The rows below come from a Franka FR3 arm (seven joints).
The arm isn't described. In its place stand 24 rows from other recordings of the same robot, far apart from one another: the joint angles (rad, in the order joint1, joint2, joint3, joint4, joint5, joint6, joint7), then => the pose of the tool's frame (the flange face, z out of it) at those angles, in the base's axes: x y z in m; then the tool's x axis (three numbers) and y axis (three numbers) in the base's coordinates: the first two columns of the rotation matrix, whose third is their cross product.
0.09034, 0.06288, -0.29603, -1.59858, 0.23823, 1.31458, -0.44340 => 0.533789, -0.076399, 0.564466, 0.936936, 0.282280, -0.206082, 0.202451, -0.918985, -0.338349
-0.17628, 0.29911, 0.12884, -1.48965, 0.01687, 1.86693, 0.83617 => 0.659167, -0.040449, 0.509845, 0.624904, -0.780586, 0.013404, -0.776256, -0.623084, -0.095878
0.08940, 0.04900, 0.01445, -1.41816, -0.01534, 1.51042, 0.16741 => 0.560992, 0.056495, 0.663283, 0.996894, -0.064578, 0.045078, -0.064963, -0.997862, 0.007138
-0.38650, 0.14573, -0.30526, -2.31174, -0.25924, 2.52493, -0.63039 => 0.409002, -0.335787, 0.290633, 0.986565, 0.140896, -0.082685, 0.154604, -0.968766, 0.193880
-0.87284, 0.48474, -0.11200, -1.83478, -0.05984, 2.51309, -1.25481 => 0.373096, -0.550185, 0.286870, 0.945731, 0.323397, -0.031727, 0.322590, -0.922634, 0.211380
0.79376, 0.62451, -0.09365, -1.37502, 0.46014, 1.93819, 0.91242 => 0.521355, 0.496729, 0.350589, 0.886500, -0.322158, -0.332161, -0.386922, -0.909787, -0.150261
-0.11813, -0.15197, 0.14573, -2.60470, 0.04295, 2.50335, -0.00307 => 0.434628, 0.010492, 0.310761, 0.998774, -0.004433, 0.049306, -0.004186, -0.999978, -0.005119
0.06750, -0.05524, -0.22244, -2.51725, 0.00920, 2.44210, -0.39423 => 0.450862, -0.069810, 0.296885, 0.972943, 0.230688, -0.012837, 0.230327, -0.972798, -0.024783
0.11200, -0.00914, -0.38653, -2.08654, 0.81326, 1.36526, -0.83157 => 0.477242, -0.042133, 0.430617, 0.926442, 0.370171, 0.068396, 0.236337, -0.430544, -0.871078
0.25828, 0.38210, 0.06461, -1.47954, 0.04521, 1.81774, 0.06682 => 0.635218, 0.210107, 0.454228, 0.969861, 0.238872, -0.048056, 0.235649, -0.969710, -0.064278
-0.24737, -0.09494, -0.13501, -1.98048, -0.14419, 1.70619, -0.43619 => 0.468208, -0.204771, 0.494292, 0.973003, 0.081853, -0.215792, 0.091736, -0.995126, 0.036173
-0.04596, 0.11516, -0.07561, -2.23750, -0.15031, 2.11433, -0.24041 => 0.504913, -0.068658, 0.301247, 0.945307, 0.195640, -0.260998, 0.216717, -0.974724, 0.054289
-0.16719, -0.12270, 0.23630, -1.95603, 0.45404, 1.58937, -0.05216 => 0.493808, 0.085002, 0.518873, 0.969380, 0.097785, -0.225257, -0.003146, -0.912277, -0.409562
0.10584, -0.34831, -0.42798, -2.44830, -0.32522, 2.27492, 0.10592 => 0.425308, -0.154232, 0.431310, 0.964917, -0.209780, 0.157886, -0.229357, -0.966165, 0.117986
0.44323, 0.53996, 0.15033, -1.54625, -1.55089, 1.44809, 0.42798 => 0.630420, 0.260586, 0.399640, 0.892983, 0.441003, -0.089984, 0.095736, 0.009243, 0.995364
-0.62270, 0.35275, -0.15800, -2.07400, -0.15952, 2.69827, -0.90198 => 0.442283, -0.425820, 0.287625, 0.960861, 0.274824, 0.034895, 0.252339, -0.920232, 0.299162
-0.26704, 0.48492, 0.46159, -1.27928, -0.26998, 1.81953, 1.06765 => 0.701110, 0.044718, 0.504809, 0.633572, -0.767195, 0.099989, -0.765643, -0.640313, -0.061558
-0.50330, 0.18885, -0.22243, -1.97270, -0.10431, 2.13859, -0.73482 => 0.441580, -0.392332, 0.376564, 0.992565, 0.065015, -0.102893, 0.073344, -0.994146, 0.079339
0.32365, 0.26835, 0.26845, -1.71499, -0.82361, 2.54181, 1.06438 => 0.566141, 0.370294, 0.496171, 0.703027, 0.042693, 0.709881, 0.051310, -0.998640, 0.009245
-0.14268, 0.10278, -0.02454, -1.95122, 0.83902, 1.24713, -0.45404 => 0.505555, 0.012645, 0.433746, 0.889966, 0.362049, -0.277275, -0.068882, -0.494322, -0.866545
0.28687, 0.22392, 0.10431, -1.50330, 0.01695, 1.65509, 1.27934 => 0.577290, 0.233191, 0.532131, 0.625527, -0.778002, -0.058556, -0.776016, -0.628180, 0.056475
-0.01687, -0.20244, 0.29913, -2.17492, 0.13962, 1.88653, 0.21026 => 0.459602, 0.149429, 0.466367, 0.994140, 0.016282, -0.106867, 0.011258, -0.998810, -0.047451
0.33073, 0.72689, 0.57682, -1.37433, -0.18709, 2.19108, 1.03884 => 0.536985, 0.513531, 0.353136, 0.980458, -0.182450, -0.073582, -0.195665, -0.943225, -0.268407
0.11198, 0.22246, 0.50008, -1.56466, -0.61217, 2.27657, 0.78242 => 0.571745, 0.342642, 0.587219, 0.774405, 0.069144, 0.628900, 0.053342, -0.997607, 0.043997
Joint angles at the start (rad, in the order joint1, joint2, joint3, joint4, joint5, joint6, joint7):
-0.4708 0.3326 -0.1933 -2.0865 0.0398 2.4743 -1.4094
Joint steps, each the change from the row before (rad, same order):
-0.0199 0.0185 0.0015 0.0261 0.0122 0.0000 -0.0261
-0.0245 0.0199 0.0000 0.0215 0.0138 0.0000 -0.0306
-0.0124 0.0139 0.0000 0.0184 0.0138 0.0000 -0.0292
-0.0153 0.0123 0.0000 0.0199 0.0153 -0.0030 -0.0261
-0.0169 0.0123 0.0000 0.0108 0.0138 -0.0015 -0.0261
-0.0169 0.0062 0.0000 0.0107 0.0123 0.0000 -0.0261
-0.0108 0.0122 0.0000 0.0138 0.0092 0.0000 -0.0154
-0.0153 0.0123 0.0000 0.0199 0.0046 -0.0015 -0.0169
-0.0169 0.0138 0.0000 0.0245 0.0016 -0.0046 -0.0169
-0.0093 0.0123 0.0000 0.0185 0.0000 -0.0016 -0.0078
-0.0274 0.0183 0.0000 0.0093 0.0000 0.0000 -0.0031
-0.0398 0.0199 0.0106 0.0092 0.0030 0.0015 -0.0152
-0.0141 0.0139 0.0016 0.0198 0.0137 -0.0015 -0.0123
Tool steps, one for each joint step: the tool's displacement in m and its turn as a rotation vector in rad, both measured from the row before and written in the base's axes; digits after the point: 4 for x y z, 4 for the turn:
-0.0006 -0.0129 -0.0001 -0.0017 -0.0081 0.0002
-0.0046 -0.0148 -0.0029 0.0017 -0.0035 -0.0027
-0.0007 -0.0088 -0.0007 0.0006 -0.0066 0.0078
-0.0018 -0.0102 0.0006 0.0015 -0.0080 0.0009
-0.0050 -0.0093 -0.0031 0.0055 -0.0017 -0.0002
-0.0047 -0.0095 0.0007 0.0003 -0.0073 0.0010
-0.0018 -0.0071 -0.0017 0.0005 -0.0036 -0.0011
-0.0025 -0.0102 0.0006 -0.0048 -0.0045 -0.0002
-0.0026 -0.0115 0.0013 -0.0062 -0.0028 0.0008
-0.0005 -0.0072 0.0000 -0.0053 -0.0013 0.0000
-0.0117 -0.0131 -0.0076 0.0040 0.0085 -0.0235
-0.0134 -0.0137 -0.0092 0.0087 0.0047 -0.0167
-0.0025 -0.0087 -0.0008 0.0006 -0.0089 -0.0086

